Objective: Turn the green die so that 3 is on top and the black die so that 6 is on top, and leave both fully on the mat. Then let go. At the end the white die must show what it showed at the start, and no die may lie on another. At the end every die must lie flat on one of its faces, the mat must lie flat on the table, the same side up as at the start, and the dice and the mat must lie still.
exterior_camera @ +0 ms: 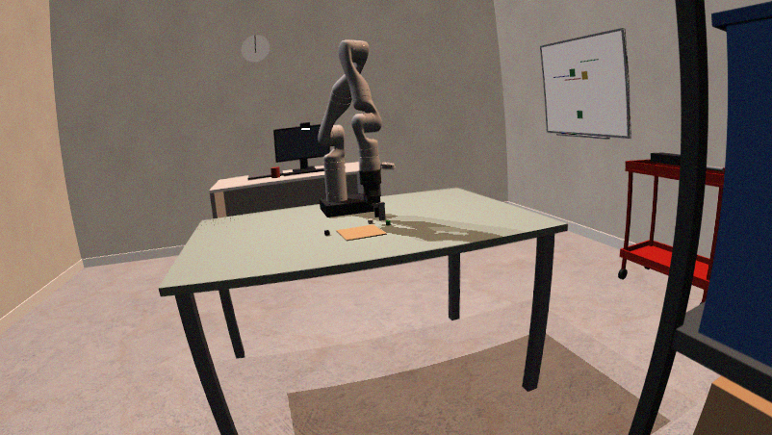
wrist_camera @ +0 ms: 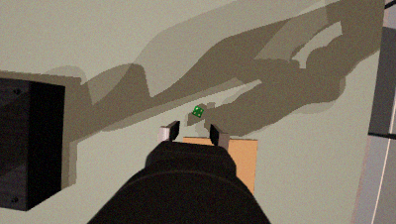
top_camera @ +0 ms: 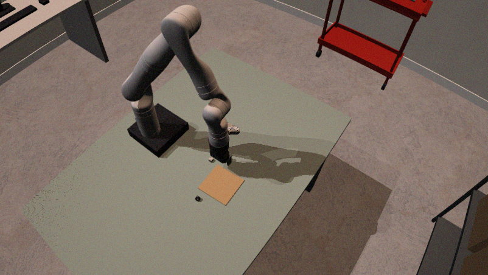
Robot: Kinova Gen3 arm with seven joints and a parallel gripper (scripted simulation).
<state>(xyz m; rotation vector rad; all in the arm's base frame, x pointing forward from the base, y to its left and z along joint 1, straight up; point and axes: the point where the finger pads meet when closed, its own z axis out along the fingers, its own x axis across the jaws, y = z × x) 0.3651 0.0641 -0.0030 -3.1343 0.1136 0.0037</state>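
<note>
The green die is 30 mm to the left of my hand and 40 mm below it. Round my hand: white die 60 mm behind, 20 mm to the right, 40 mm below; black die 10 mm ahead, 200 mm to the right, 40 mm below; orange mat 50 mm ahead, 90 mm to the right, 40 mm below.
</note>
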